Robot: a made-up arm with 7 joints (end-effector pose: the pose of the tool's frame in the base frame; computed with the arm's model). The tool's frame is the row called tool.
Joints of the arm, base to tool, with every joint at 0 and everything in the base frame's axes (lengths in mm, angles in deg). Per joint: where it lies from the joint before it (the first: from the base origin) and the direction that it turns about. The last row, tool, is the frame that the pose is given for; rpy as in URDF.
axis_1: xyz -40 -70 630 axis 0 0 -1
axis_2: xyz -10 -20 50 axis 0 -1 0
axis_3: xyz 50 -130 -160 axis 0.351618 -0.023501 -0.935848
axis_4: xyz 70 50 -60 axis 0 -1 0
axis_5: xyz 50 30 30 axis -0.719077 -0.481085 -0.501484
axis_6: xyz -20 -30 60 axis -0.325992 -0.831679 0.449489
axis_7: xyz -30 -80 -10 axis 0.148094 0.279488 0.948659
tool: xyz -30 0 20 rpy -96.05 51.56 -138.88
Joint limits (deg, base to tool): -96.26..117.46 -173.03..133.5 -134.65..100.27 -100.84..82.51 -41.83..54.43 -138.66..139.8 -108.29..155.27
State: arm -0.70 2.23 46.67 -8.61 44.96 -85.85 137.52
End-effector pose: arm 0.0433 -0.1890 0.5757 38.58 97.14 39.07
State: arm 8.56 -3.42 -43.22 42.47 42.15 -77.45 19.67
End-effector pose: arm -0.1506 -0.2002 0.4834 20.16 114.43 -38.85
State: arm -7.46 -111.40 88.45 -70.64 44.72 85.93 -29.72
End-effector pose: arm -0.2167 -0.4120 0.6553 76.27 -94.16 103.85
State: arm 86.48 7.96 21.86 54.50 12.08 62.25 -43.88
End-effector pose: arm -0.1954 -0.1307 0.5175 27.79 -91.60 -117.68
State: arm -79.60 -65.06 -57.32 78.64 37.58 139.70 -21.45
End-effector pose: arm 0.1316 -0.3056 0.6187 64.28 -17.21 67.47
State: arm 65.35 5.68 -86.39 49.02 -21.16 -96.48 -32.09
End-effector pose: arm -0.1544 -0.1852 0.5840 6.21 -130.78 116.43
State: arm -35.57 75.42 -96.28 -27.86 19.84 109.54 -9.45
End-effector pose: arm 0.0856 0.0189 0.6856 -58.48 -100.40 35.65
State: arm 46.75 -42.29 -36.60 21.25 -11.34 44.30 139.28
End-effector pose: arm -0.1007 -0.1798 0.5074 -102.79 44.35 47.72
